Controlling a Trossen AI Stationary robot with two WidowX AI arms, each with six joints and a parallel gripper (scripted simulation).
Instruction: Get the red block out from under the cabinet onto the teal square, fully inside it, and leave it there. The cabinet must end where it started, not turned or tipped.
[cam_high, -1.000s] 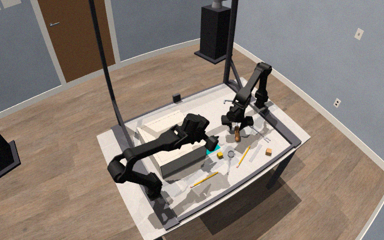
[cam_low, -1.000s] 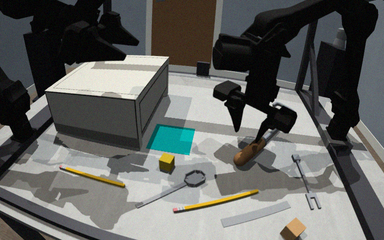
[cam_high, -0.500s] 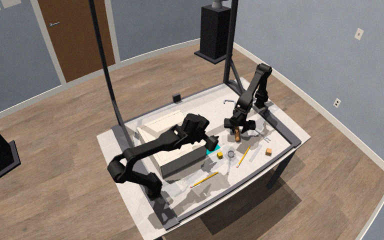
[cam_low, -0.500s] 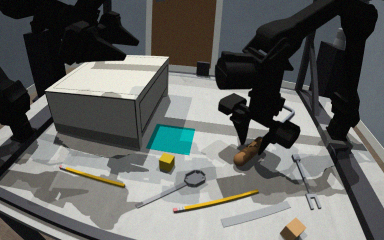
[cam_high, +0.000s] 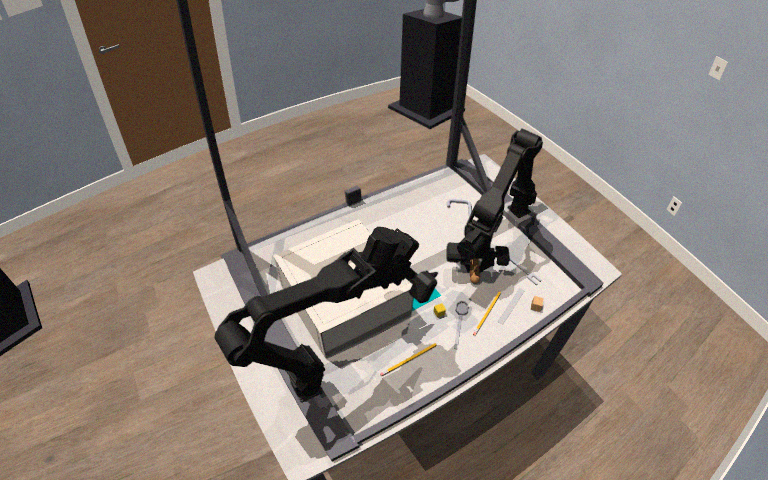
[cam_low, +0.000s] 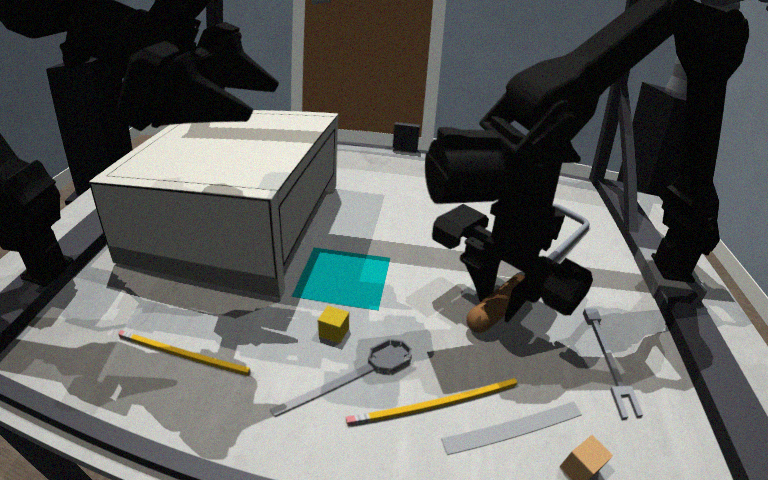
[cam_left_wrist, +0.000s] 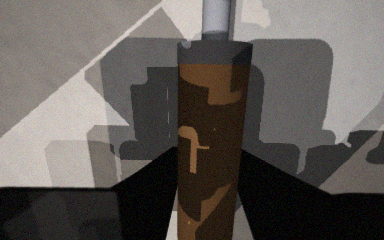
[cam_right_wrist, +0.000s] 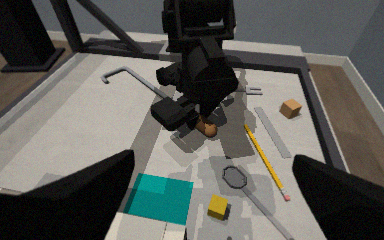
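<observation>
Now: the teal square 7 cm behind my left hand, 18 cm to the right of it and 4 cm below it. Round my left hand: hook tool: 12 cm behind, 8 cm to the left, 2 cm below; then grey strip: 16 cm ahead, 2 cm to the right, 4 cm below; then metal wrench: 9 cm ahead, 13 cm to the left, 3 cm below.
</observation>
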